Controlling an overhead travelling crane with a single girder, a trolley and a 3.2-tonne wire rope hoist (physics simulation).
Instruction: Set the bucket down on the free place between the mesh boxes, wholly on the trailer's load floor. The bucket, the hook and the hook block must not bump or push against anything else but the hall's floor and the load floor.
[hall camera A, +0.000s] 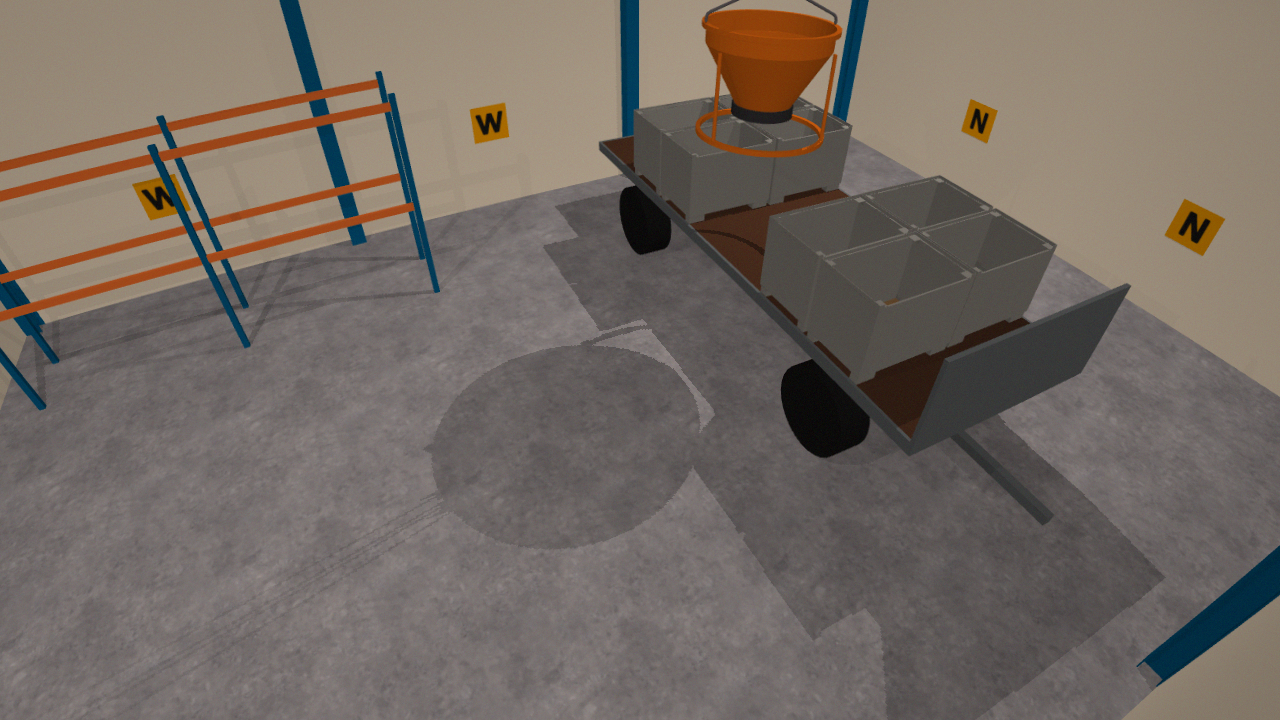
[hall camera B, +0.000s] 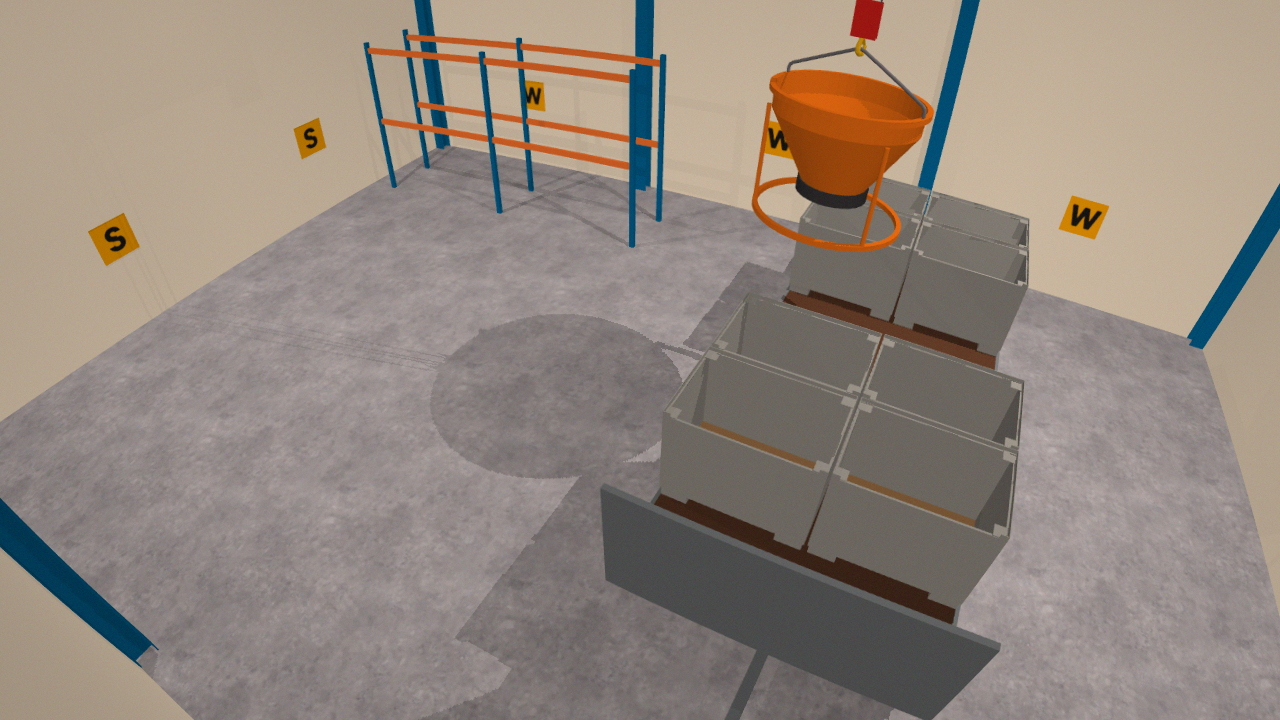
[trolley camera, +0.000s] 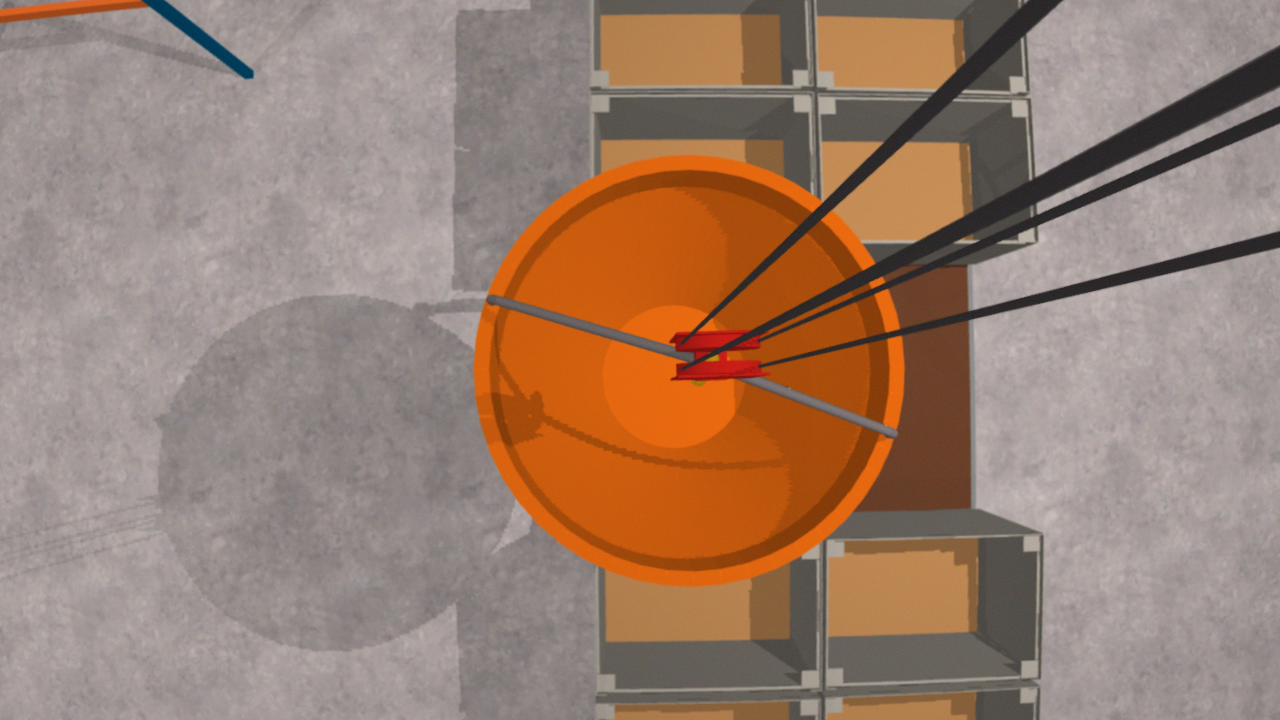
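Note:
The orange bucket (hall camera A: 771, 62) (hall camera B: 841, 134) (trolley camera: 572, 268) hangs upright by its bail, above the height of the mesh boxes. My hook (hall camera B: 860, 47) holds the bail under the red hook block (hall camera B: 865, 17) (trolley camera: 717, 340). In the trolley camera the bucket covers the left part of the gap between the box groups, overlaps the left boxes on both sides and reaches past the trailer's left edge. The brown load floor (hall camera A: 750, 234) (trolley camera: 926, 385) shows right of it. The far mesh boxes (hall camera A: 725, 179) (hall camera B: 966, 304) (trolley camera: 895, 188) and near mesh boxes (hall camera A: 895, 322) (hall camera B: 742, 465) (trolley camera: 904, 582) flank the gap.
A grey headboard (hall camera A: 1020, 376) (hall camera B: 796, 600) closes the trailer's near end, with a drawbar (hall camera A: 1002, 474) beyond it. An orange and blue rack (hall camera A: 205, 241) (hall camera B: 492, 138) stands along the W wall. Blue columns (hall camera A: 630, 67) (hall camera B: 950, 89) stand behind the far boxes.

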